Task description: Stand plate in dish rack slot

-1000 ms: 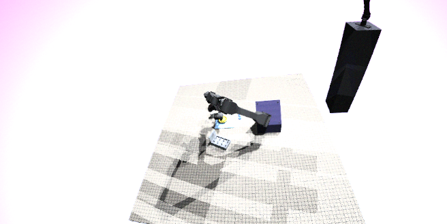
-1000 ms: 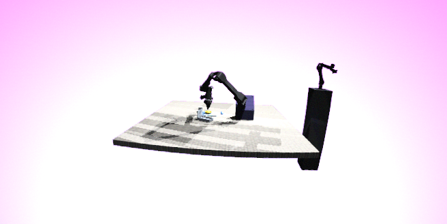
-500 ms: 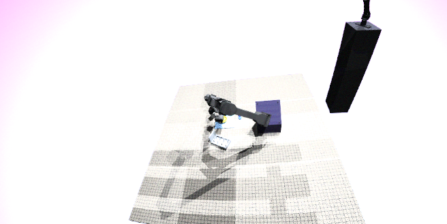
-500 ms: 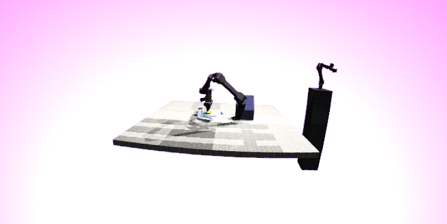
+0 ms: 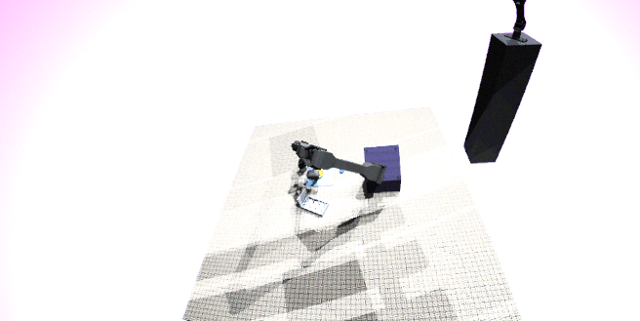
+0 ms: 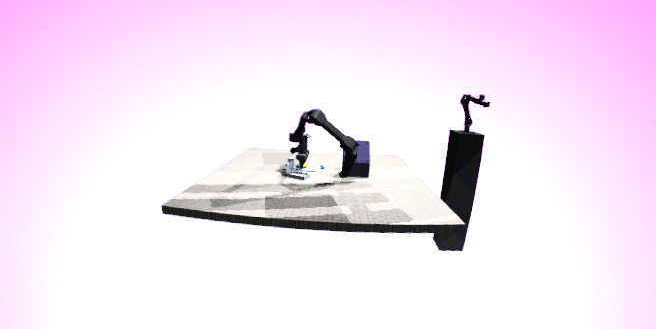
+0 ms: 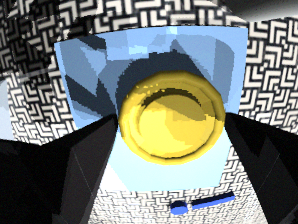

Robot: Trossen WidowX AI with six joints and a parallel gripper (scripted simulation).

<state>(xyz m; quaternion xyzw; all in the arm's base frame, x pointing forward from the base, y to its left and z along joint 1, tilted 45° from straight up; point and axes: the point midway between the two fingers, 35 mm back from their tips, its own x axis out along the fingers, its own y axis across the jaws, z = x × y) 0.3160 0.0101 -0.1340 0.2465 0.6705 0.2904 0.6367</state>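
Now: gripper tip 10 mm past the light blue mat, 10 mm to the right of it and 10 mm above it. From my gripper tip the other things lie so: grey dish rack 20 mm behind, 200 mm to the left, 20 mm above; yellow plate 10 mm above; blue spoon 130 mm behind, 40 mm to the right.
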